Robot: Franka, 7 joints.
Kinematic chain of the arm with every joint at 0, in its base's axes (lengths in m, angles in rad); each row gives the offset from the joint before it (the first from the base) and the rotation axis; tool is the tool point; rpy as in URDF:
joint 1: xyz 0 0 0.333 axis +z
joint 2: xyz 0 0 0 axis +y
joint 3: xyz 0 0 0.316 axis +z
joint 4: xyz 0.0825 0 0 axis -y
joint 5: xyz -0.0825 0 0.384 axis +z
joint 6: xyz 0 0 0 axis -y
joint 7: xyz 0.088 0 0 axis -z
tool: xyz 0 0 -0.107 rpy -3.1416 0 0
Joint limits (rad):
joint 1: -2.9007..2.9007
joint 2: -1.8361..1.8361
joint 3: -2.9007..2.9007
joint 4: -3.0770..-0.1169
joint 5: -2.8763..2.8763
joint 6: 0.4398..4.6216
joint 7: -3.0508..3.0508
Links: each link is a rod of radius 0.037 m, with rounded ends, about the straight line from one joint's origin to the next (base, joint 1, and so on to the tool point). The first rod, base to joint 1, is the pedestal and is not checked.
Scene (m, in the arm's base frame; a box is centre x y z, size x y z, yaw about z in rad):
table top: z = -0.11
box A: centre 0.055 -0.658 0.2 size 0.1 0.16 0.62 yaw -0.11
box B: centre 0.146 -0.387 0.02 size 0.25 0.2 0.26 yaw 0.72
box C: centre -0.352 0.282 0 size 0.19 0.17 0.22 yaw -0.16
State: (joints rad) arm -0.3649 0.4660 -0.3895 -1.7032 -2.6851 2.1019 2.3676
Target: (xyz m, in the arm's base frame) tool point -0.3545 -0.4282 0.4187
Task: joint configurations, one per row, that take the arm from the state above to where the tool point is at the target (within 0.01 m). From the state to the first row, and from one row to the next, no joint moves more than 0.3 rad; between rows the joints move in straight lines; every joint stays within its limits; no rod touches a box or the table.
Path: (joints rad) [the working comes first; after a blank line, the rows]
Joints at the target: -1.0926 -0.0063 -1.1120 -2.2781 -2.5653 2.0220 2.3676
Straight joint move there: touches box A.

1: -0.3983 0.4166 -0.4332 -1.4710 -2.7176 2.1880 2.2992
2: -0.4317 0.3672 -0.4770 -1.2387 -2.7500 2.2742 2.2307
3: -0.4651 0.3179 -0.5207 -1.0065 -2.7825 2.3603 2.1623
4: -0.4985 0.2685 -0.5645 -0.7743 -2.8149 2.4464 2.0938
5: -0.5975 0.2227 -0.6557 -1.0249 -2.7733 2.3757 2.1395
6: -0.6965 0.1769 -0.7470 -1.2755 -2.7317 2.3049 2.1851
7: -0.7956 0.1311 -0.8382 -1.5262 -2.6901 2.2342 2.2307
8: -0.8946 0.0853 -0.9295 -1.7768 -2.6485 2.1635 2.2763
9: -0.9936 0.0395 -1.0208 -2.0275 -2.6069 2.0927 2.3220
10: -1.0926 -0.0063 -1.1120 -2.2781 -2.5653 2.0220 2.3676

